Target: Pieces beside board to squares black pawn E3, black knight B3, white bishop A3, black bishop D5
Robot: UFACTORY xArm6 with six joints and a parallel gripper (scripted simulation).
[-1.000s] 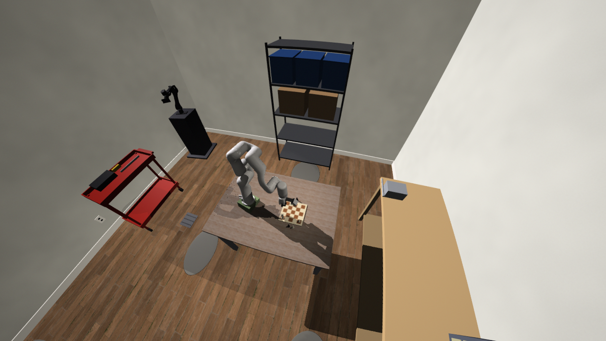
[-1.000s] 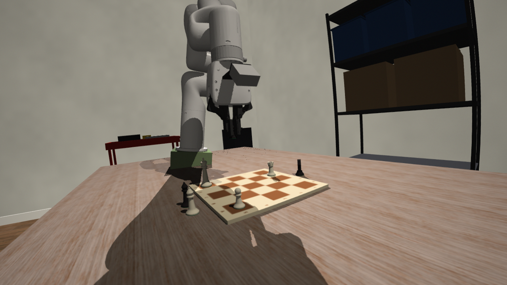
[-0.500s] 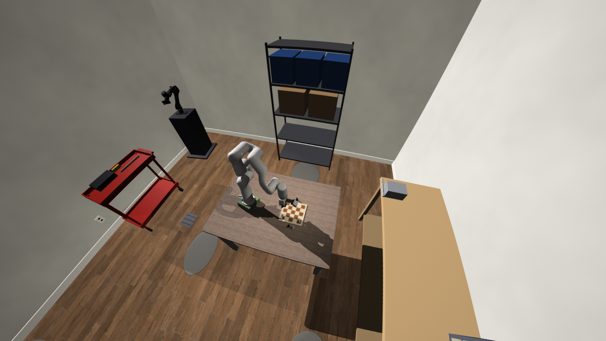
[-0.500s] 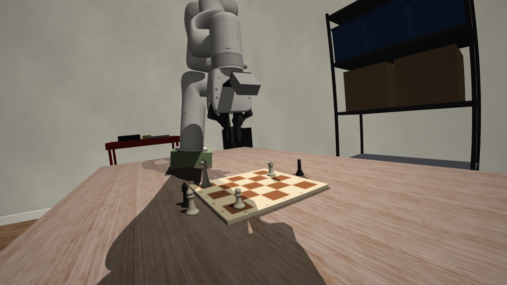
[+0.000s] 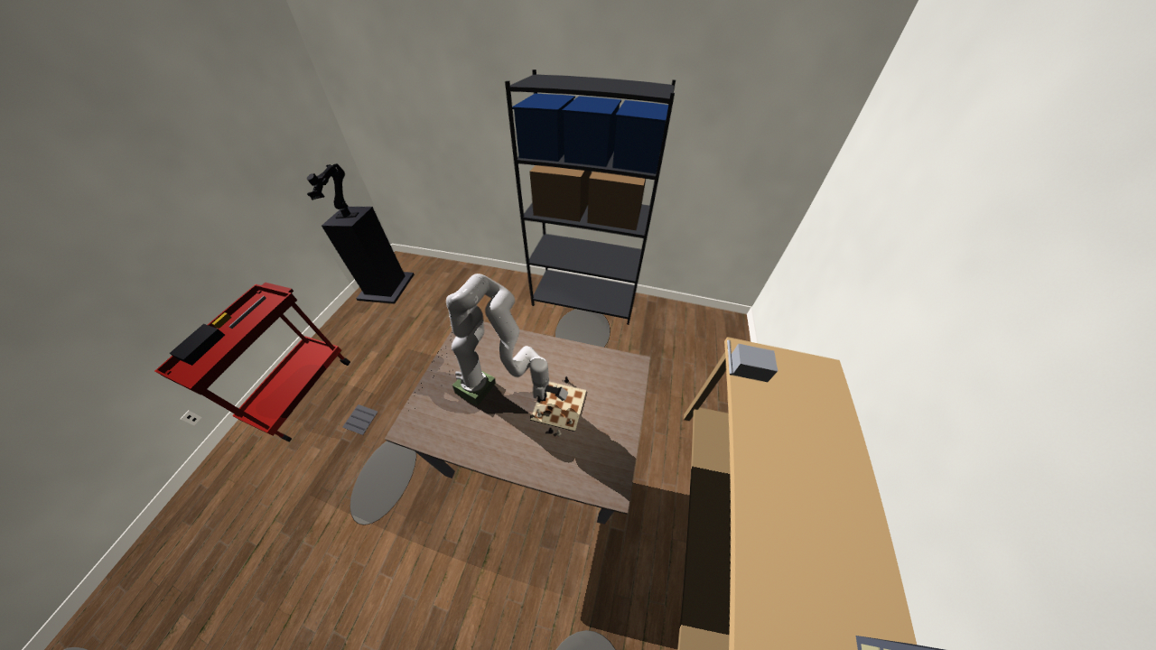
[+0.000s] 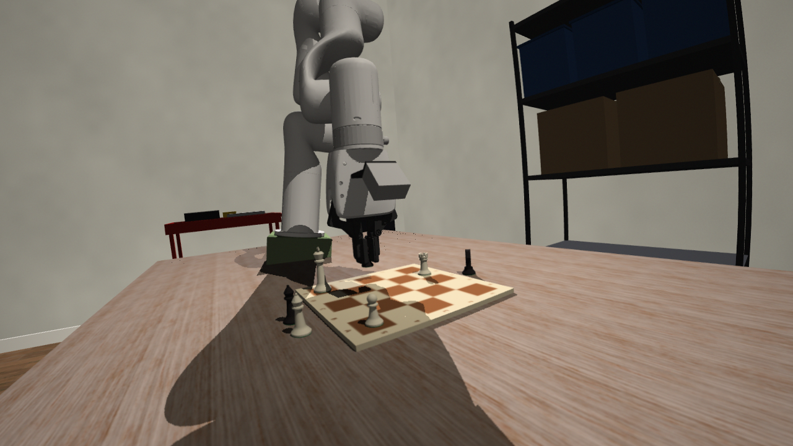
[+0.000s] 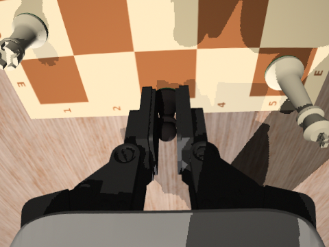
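The tall white piece is 80 mm to the right of my hand, 20 mm below it and 10 mm behind it. From my hand the other things lie so: black knight 150 mm to the right, 60 mm ahead, 30 mm below; black pawn 10 mm below; chessboard 80 mm ahead, 50 mm below, 10 mm to the right.
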